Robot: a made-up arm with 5 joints. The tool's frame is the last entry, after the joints.
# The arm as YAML. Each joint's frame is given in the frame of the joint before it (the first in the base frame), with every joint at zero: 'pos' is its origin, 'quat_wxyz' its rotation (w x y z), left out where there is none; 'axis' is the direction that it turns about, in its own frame. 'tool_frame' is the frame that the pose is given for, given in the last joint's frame.
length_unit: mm
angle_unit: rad
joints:
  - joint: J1
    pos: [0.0, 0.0, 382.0]
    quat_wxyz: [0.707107, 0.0, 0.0, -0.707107]
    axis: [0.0, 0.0, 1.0]
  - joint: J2
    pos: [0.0, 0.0, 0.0]
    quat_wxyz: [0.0, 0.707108, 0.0, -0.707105]
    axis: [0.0, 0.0, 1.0]
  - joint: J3
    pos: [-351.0, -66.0, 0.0]
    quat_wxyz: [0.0, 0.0, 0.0, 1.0]
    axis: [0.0, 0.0, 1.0]
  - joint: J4
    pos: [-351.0, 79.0, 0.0]
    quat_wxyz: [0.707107, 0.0, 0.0, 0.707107]
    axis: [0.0, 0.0, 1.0]
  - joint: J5
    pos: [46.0, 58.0, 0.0]
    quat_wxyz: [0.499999, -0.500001, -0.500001, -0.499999]
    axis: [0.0, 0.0, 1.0]
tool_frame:
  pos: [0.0, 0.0, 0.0]
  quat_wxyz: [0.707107, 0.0, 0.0, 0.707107]
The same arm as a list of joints. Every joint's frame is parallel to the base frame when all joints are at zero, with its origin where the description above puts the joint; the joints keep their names.
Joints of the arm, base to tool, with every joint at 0 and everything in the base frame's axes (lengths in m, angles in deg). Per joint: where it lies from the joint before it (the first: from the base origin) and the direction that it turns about. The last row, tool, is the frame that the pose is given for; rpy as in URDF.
J1: xyz 0.0000 0.0000 0.3820 axis 0 0 1
J2: xyz 0.0000 0.0000 0.0000 axis 0 1 0
J3: xyz 0.0660 0.0000 0.3510 axis 0 1 0
J4: xyz 0.0790 0.0000 -0.3510 axis 0 1 0
J5: xyz 0.0460 0.0000 -0.0580 axis 0 0 -1
tool: xyz 0.0000 0.0000 0.0000 rpy 180.00 0.00 0.00

